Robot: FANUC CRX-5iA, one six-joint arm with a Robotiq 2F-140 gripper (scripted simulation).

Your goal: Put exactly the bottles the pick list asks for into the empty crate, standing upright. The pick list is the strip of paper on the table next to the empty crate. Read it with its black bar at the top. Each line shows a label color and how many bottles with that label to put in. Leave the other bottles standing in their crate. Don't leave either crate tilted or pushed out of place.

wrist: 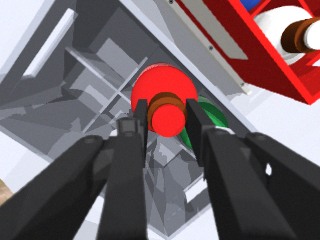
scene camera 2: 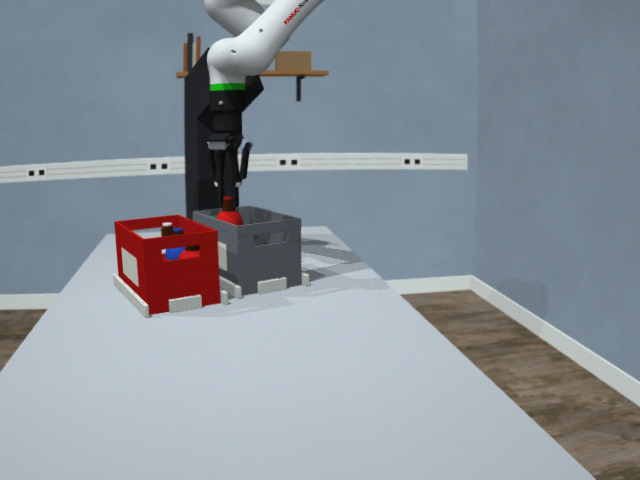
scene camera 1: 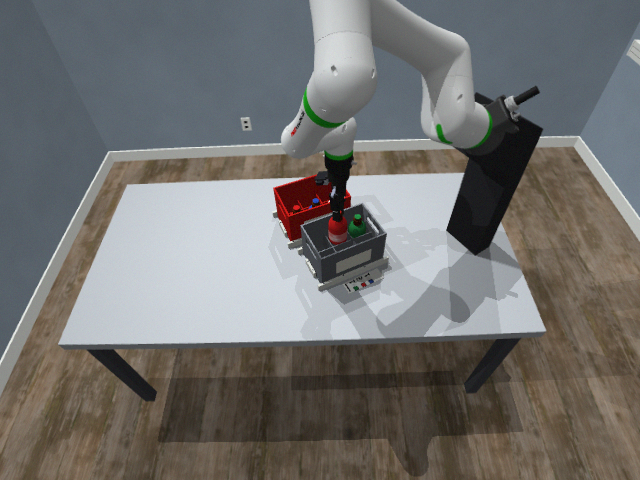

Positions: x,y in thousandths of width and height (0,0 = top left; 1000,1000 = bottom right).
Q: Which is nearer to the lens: the red crate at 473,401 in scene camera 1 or the grey crate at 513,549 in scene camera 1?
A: The grey crate.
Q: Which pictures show the grey crate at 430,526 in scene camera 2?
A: The wrist view, scene camera 2 and scene camera 1: all of them.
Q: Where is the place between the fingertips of my gripper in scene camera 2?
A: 357,430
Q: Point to a grey crate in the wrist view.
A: At 170,440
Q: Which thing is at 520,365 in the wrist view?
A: A red-label bottle.
